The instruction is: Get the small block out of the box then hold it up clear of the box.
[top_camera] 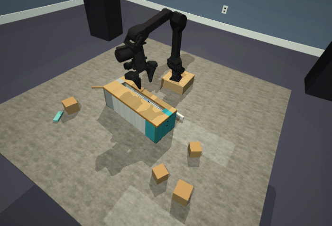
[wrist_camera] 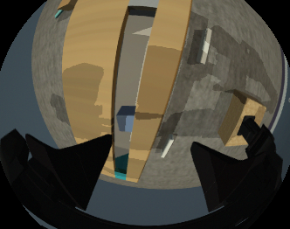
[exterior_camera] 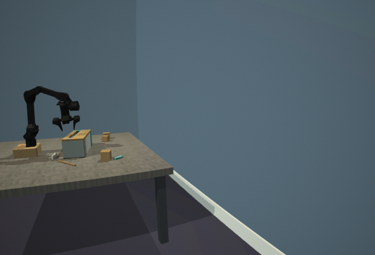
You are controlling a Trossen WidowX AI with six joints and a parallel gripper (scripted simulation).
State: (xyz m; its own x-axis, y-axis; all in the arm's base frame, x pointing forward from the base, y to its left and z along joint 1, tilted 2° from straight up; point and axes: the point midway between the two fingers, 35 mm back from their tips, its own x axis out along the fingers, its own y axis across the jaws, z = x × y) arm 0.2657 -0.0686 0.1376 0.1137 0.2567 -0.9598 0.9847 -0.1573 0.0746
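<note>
Right now the long box is 3 cm ahead of my gripper tip, 1 cm to the left of it and 10 cm below it. Round my gripper tip: light-blue block 4 cm ahead, 2 cm to the left, 8 cm below; then thin wooden stick 3 cm behind, 29 cm to the right, 16 cm below; then teal bar 28 cm ahead, 34 cm to the right, 16 cm below.
</note>
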